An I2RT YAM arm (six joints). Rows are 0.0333 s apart.
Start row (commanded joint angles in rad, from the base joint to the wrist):
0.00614 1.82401 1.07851 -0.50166 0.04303 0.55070
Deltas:
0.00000 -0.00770 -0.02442 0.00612 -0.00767 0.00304
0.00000 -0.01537 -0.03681 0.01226 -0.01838 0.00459
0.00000 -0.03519 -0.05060 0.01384 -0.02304 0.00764
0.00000 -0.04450 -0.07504 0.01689 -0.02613 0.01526
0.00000 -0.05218 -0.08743 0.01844 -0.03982 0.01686
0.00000 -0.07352 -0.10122 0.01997 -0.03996 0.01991
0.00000 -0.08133 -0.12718 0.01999 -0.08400 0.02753
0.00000 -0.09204 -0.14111 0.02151 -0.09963 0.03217
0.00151 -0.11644 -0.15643 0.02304 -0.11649 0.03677
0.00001 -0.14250 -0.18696 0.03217 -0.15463 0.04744
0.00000 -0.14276 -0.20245 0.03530 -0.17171 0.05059
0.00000 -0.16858 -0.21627 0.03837 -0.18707 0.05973
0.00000 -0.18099 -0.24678 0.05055 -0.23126 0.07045
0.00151 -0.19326 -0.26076 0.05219 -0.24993 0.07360
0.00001 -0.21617 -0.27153 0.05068 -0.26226 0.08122
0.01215 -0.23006 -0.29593 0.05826 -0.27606 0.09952
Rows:
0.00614 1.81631 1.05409 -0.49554 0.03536 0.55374
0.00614 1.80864 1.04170 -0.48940 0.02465 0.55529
0.00614 1.78882 1.02791 -0.48782 0.01999 0.55834
0.00614 1.77951 1.00347 -0.48477 0.01690 0.56596
0.00614 1.77183 0.99108 -0.48322 0.00321 0.56756
0.00614 1.75049 0.97729 -0.48169 0.00307 0.57061
0.00614 1.74268 0.95133 -0.48167 -0.04097 0.57823
0.00614 1.73197 0.93740 -0.48015 -0.05660 0.58287
0.00765 1.70757 0.92208 -0.47862 -0.07346 0.58747
0.00615 1.68151 0.89155 -0.46949 -0.11160 0.59814
0.00614 1.68125 0.87606 -0.46636 -0.12868 0.60129
0.00614 1.65543 0.86224 -0.46329 -0.14404 0.61043
0.00614 1.64302 0.83173 -0.45111 -0.18823 0.62115
0.00765 1.63075 0.81775 -0.44947 -0.20690 0.62430
0.00615 1.60784 0.80698 -0.45098 -0.21923 0.63192
0.01829 1.59395 0.78258 -0.44340 -0.23303 0.65022

